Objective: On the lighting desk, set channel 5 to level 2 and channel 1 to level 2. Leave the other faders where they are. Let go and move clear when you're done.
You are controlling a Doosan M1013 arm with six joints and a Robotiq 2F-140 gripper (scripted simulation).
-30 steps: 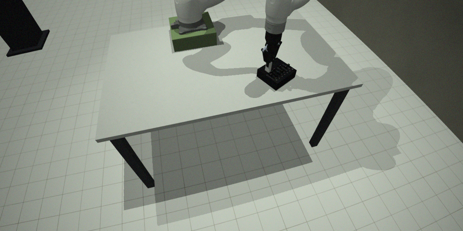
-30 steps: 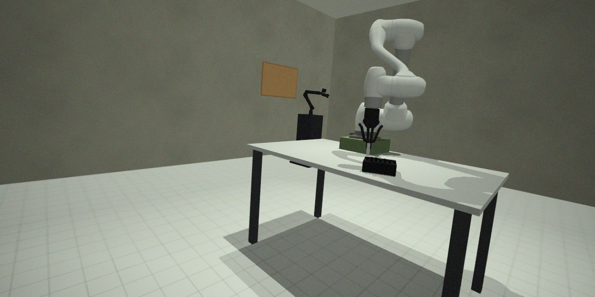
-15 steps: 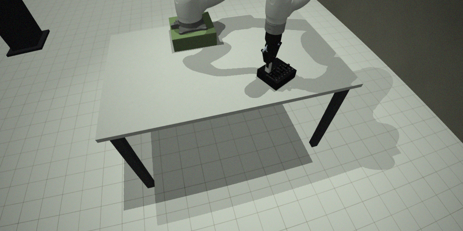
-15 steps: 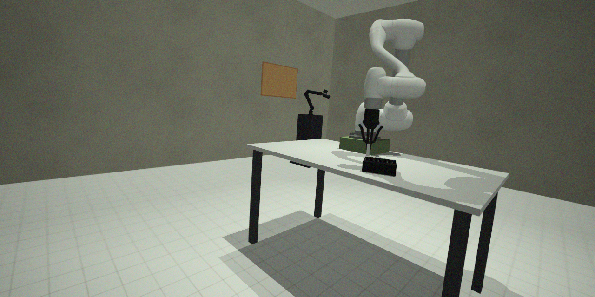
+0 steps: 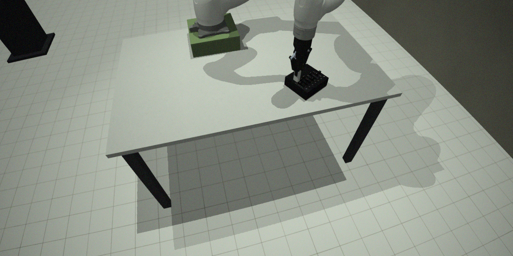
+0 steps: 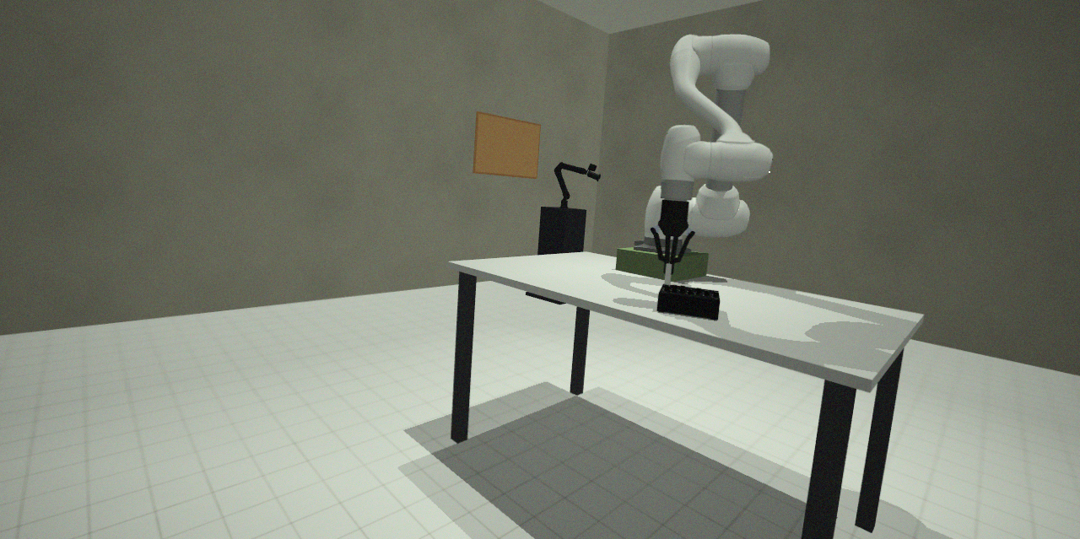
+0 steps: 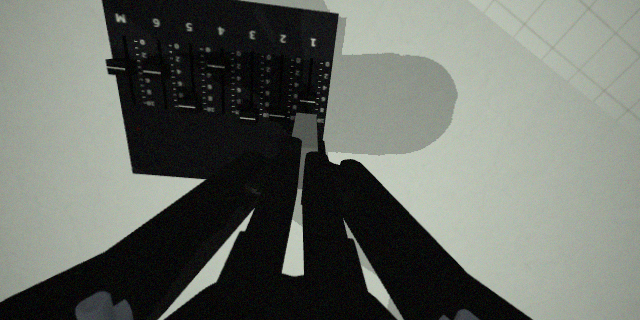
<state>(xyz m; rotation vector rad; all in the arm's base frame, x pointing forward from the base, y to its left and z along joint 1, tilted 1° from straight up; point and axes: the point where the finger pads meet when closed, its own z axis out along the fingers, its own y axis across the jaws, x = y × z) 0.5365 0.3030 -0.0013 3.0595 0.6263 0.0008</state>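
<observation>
Now: the channel 1 fader cap 3 cm below my hand, 2 cm ahead of it and 1 cm to the left of it. Also, from my hand: channel 3 fader cap 4 cm to the left, 3 cm below, 1 cm behind; then channel 4 fader cap 8 cm to the left, 3 cm below, 1 cm ahead; then channel 2 fader cap 3 cm below, 2 cm to the left.
</observation>
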